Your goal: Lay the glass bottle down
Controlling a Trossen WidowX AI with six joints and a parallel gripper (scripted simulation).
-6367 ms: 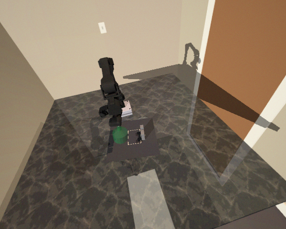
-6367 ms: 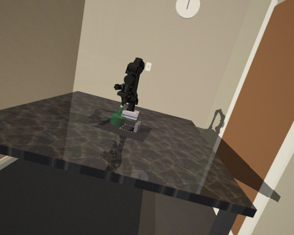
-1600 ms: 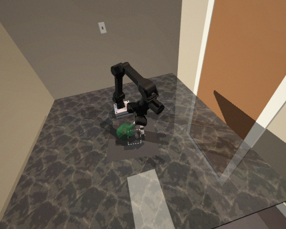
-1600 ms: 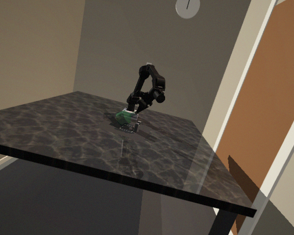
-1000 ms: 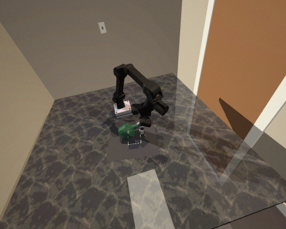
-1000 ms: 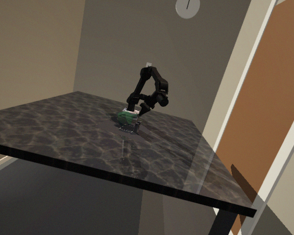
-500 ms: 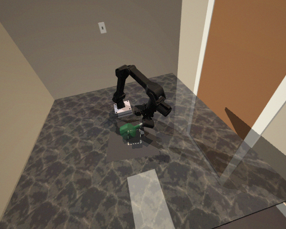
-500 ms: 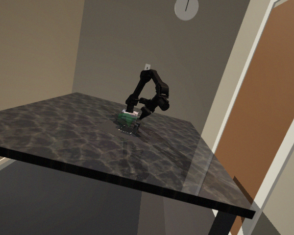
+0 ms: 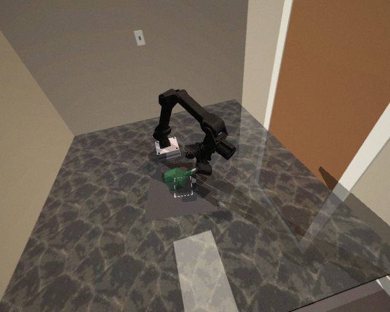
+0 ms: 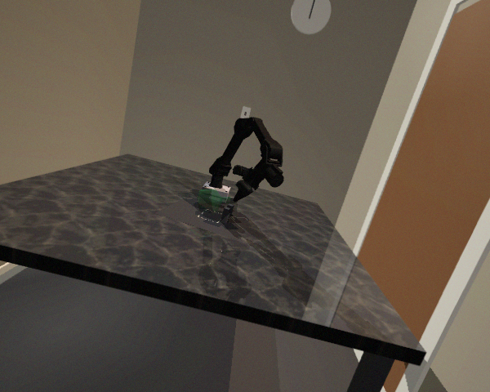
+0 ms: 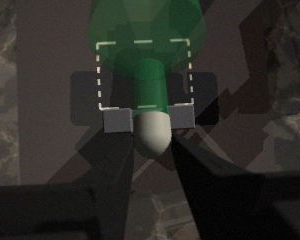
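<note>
The green glass bottle lies 1 cm behind my gripper tip, 5 cm to the right of it and 2 cm below it. Round my gripper tip: dark mat 2 cm behind, 9 cm to the right, 9 cm below.
</note>
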